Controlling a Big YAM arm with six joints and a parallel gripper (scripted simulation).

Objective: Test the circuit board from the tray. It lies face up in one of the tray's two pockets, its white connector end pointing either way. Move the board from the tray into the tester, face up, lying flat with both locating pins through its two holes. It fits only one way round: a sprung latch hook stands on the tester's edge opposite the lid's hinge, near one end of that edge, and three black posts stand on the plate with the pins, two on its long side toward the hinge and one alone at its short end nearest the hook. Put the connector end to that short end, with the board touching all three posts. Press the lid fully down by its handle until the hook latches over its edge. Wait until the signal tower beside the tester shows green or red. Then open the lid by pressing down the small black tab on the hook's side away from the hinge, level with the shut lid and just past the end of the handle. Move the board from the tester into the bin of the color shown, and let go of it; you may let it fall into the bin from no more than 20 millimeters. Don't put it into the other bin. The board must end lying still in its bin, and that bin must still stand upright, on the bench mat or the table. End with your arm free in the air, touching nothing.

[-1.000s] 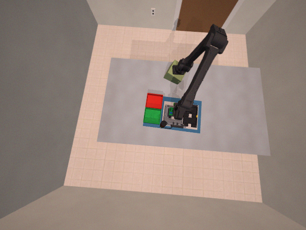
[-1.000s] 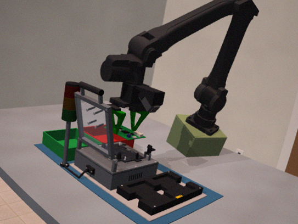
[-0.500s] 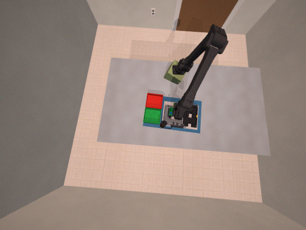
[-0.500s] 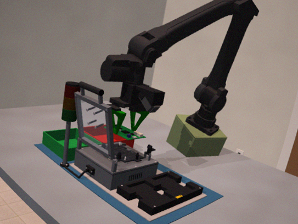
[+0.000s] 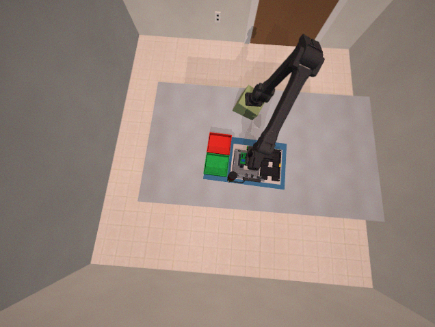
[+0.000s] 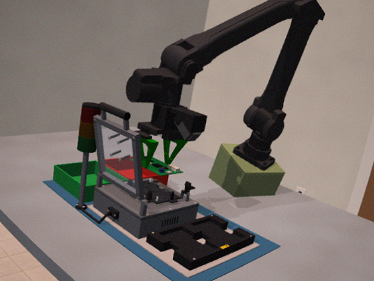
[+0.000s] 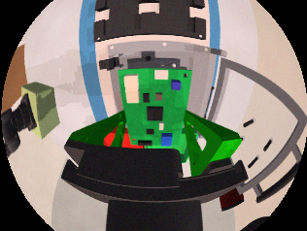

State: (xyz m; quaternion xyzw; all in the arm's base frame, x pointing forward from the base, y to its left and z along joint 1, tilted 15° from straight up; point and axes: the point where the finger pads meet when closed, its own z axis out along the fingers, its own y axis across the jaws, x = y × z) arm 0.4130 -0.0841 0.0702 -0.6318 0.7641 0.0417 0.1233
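My gripper is now 7 cm above the tester plate. Also, from my hand: clear lid (12 cm ahead, 2 cm to the right, 4 cm above); then latch hook (5 cm behind, 7 cm to the left, 5 cm below); then green bin (1 cm ahead, 21 cm to the right, 13 cm below).
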